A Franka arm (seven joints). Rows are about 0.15 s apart.
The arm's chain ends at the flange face. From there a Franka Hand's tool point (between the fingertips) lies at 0.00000 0.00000 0.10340 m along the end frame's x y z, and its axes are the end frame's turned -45 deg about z.
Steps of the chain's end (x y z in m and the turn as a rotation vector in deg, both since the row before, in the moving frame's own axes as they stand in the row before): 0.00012, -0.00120, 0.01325, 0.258, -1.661, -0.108; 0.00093, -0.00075, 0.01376, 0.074, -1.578, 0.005; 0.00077, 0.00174, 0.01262, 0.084, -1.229, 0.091; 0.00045, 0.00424, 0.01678, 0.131, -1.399, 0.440; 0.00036, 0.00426, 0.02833, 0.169, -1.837, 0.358
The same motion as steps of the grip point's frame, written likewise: -0.00086, -0.00321, 0.01321, 1.357, -0.992, -0.108; -0.00073, -0.00198, 0.01372, 1.168, -1.063, 0.005; -0.00215, 0.00010, 0.01260, 0.928, -0.810, 0.091; -0.00429, 0.00136, 0.01675, 1.082, -0.897, 0.440; -0.00488, 0.00070, 0.02828, 1.418, -1.179, 0.358
